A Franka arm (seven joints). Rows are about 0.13 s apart.
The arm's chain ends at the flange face. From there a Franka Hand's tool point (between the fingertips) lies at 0.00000 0.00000 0.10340 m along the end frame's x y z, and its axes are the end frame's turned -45 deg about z.
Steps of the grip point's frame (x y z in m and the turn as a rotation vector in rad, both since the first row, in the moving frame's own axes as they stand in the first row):
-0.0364 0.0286 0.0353 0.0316 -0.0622 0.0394
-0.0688 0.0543 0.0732 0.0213 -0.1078 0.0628
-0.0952 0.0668 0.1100 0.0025 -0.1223 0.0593
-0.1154 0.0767 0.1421 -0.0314 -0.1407 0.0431
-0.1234 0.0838 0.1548 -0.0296 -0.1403 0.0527
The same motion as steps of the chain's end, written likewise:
0.0014 0.0439 0.0356 -0.0216 -0.0663 0.0394
-0.0006 0.0810 0.0738 -0.0612 -0.0913 0.0628
-0.0107 0.1061 0.1108 -0.0847 -0.0882 0.0593
-0.0191 0.1235 0.1432 -0.1217 -0.0773 0.0431
-0.0196 0.1344 0.1559 -0.1201 -0.0783 0.0527

